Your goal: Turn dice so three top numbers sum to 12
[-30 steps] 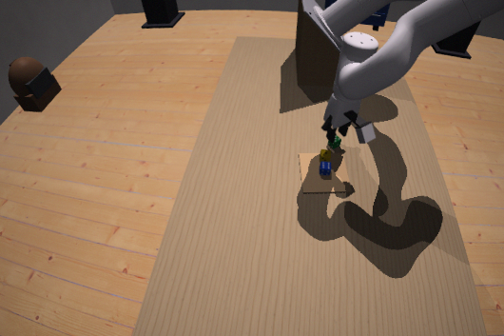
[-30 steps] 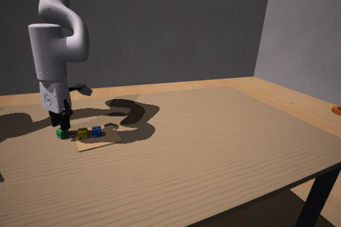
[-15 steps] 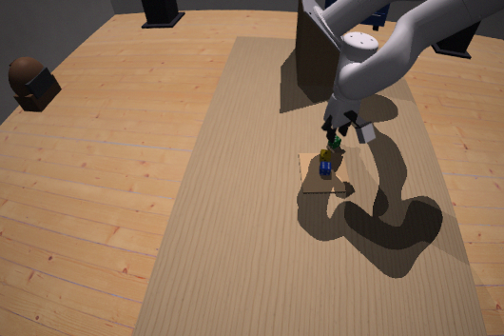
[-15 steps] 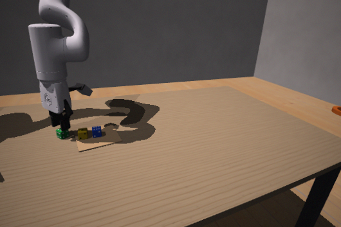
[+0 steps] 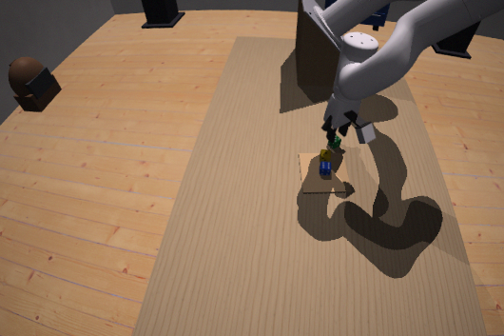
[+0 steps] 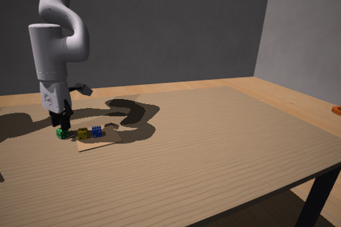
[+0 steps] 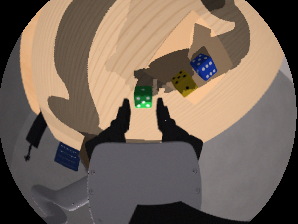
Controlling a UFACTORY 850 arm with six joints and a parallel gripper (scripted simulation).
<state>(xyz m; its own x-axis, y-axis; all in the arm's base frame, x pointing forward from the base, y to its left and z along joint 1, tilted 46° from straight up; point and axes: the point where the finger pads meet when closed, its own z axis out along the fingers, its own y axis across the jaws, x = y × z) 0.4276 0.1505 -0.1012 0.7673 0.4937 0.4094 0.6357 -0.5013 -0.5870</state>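
Right now my hand is 4 cm above the green die. The rest, counted from my hand: yellow die 7 cm ahead, 3 cm to the right, 4 cm below; tan mat 11 cm ahead, 3 cm to the right, 5 cm below; blue die 11 cm ahead, 3 cm to the right, 4 cm below.
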